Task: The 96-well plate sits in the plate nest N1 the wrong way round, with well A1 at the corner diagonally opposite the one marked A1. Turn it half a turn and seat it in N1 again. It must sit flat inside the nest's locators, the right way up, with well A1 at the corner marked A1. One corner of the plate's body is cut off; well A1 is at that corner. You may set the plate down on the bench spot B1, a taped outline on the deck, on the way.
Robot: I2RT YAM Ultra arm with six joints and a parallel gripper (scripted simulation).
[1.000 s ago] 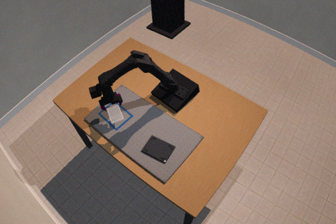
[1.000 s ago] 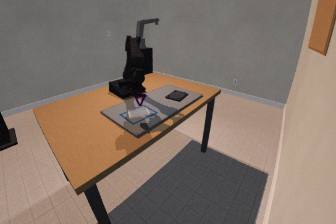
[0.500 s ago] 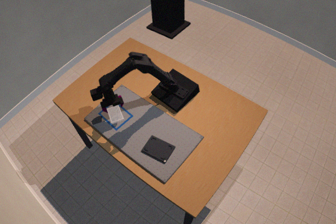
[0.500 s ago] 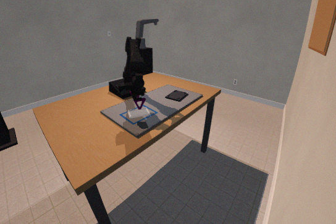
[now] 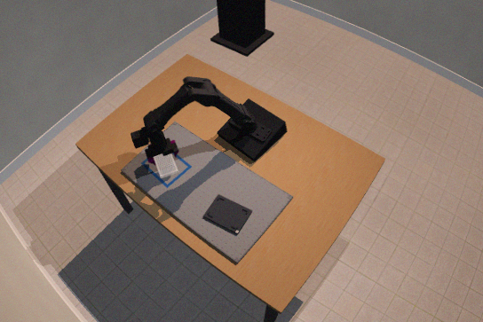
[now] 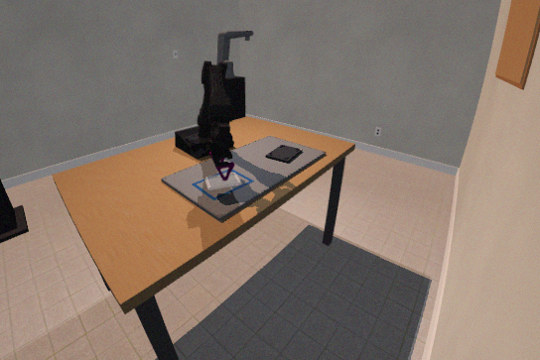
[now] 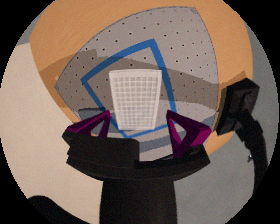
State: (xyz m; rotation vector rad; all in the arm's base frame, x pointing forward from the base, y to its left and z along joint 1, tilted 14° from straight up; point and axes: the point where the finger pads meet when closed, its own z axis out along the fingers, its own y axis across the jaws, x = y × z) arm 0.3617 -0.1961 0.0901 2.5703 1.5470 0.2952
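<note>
Now: the white 96-well plate 4 cm below my hand. From my hand the other things lie so: white A1 label (46 cm to the left, 7 cm ahead, 3 cm below); dark plate nest N1 (38 cm to the left, 4 cm below, 2 cm ahead).
</note>
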